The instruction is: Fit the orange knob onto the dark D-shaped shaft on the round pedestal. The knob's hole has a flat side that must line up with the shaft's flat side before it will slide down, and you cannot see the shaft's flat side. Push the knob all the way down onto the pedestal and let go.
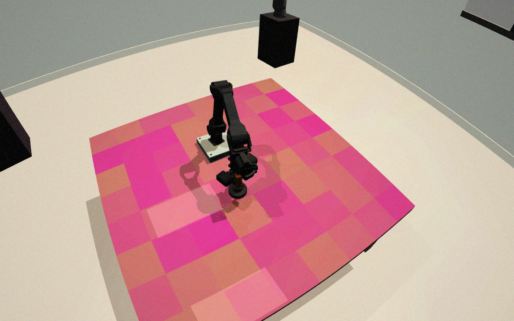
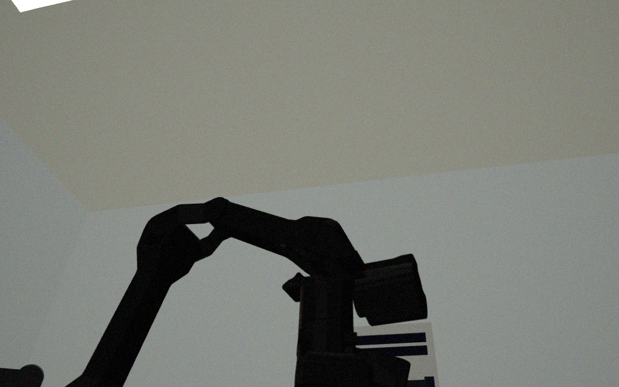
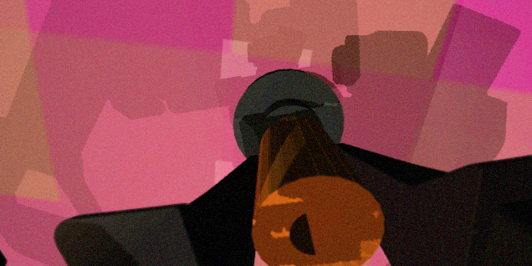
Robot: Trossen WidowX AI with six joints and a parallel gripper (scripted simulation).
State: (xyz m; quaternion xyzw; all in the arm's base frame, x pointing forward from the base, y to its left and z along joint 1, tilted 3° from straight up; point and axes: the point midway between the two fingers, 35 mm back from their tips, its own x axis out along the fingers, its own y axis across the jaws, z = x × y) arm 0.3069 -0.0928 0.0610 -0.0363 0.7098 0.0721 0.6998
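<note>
The orange knob is 20 mm above my gripper tip. The rest, counted from my gripper tip: round dark pedestal (40 mm below).
</note>
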